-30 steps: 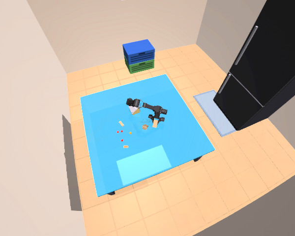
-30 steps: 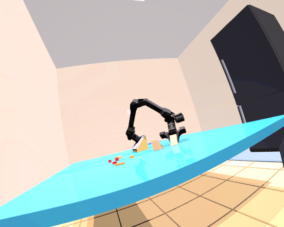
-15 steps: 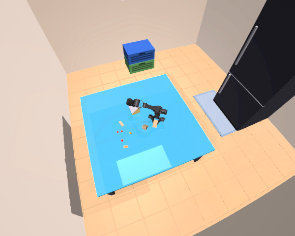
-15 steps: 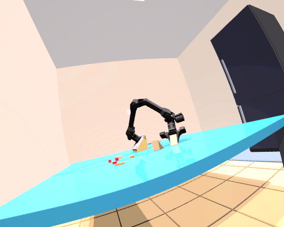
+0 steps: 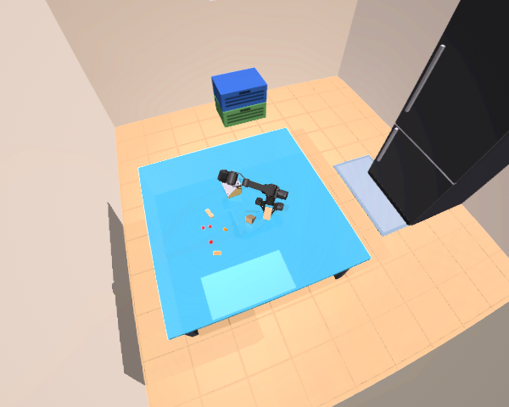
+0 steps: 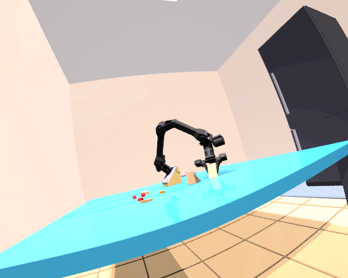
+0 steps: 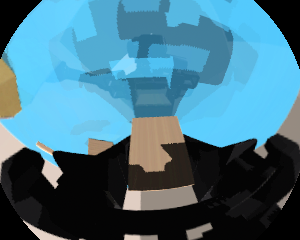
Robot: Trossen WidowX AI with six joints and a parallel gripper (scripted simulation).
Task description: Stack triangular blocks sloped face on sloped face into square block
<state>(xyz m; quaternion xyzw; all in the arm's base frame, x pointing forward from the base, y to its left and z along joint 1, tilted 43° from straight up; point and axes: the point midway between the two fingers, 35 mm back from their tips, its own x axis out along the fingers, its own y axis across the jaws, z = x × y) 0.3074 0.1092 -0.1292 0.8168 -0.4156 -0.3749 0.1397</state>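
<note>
Right now the triangular block is 10 mm behind my gripper tip and 10 mm above it. Round my gripper tip: orange bit: 310 mm to the right, 10 mm below, 10 mm ahead.
</note>
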